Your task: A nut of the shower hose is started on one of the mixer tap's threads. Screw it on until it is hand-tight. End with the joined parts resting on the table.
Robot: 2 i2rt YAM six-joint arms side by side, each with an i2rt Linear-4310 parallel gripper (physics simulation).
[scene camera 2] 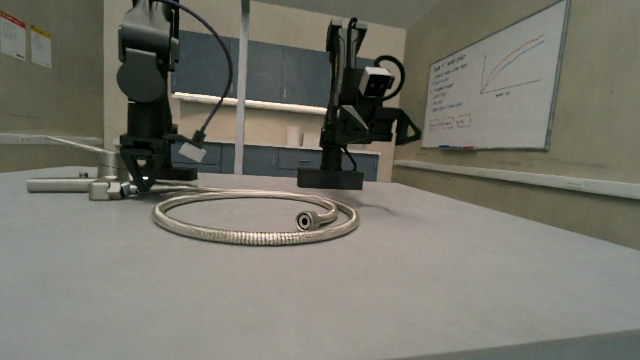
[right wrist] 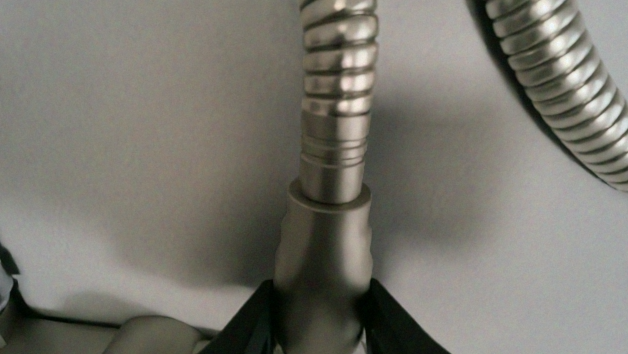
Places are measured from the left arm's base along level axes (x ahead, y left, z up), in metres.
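Pixels of known places: left gripper, fingertip midpoint: (scene camera 2: 395, 134); right gripper, fingertip midpoint: (scene camera 2: 144, 189) (right wrist: 319, 293); left arm's base at its link origin: (scene camera 2: 330, 173).
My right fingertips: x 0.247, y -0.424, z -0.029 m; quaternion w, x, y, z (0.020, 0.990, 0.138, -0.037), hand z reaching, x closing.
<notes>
Ahead of a thing's pixels: the offset from my right fingertips to its middle. Level surfaces: height alone.
The metal mixer tap (scene camera 2: 59, 185) (right wrist: 150, 336) lies on the table at the left in scene camera 2, with a round part and thin lever standing up. The shower hose (scene camera 2: 260, 238) (right wrist: 340, 60) lies coiled to its right. Its tapered nut @[dy +0.015, dx -0.003, dz +0.004 m] (right wrist: 325, 250) is upright in the right wrist view, between both fingertips; its lower end and the thread are hidden. My right gripper (scene camera 2: 142, 187) (right wrist: 319, 293) is shut on this nut, low beside the tap. The hose's free end nut @[dy +0.273, dx +0.192, dz -0.001 m] (scene camera 2: 306, 220) lies inside the coil. My left gripper (scene camera 2: 392, 136) is open and empty, high above the table.
The grey table @[dz -0.016 m] (scene camera 2: 320, 300) has its near edge at the lower right in scene camera 2. Another stretch of hose passes at the upper right of the right wrist view. A whiteboard (scene camera 2: 520, 110) hangs on the wall behind at the right.
</notes>
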